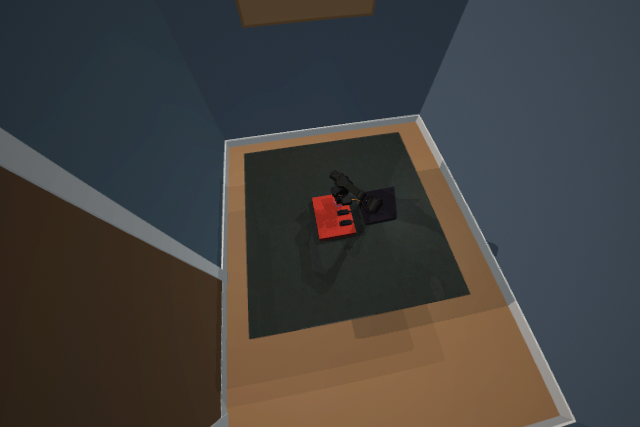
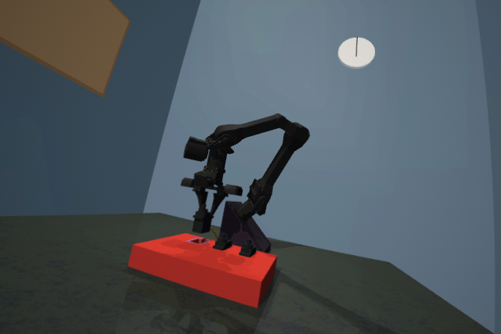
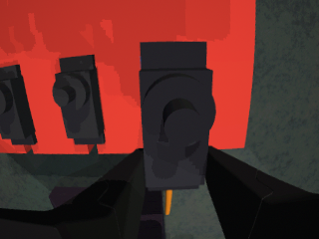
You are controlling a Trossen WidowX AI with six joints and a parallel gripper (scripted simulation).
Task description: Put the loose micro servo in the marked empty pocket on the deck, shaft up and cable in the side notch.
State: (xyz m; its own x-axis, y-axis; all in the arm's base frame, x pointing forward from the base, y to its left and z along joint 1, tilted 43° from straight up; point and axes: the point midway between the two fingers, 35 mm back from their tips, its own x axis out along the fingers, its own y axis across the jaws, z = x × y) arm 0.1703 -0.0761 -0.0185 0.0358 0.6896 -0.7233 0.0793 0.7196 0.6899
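The deck lies 13 cm ahead of my gripper tip, 10 cm below it and 7 cm to the left of it.
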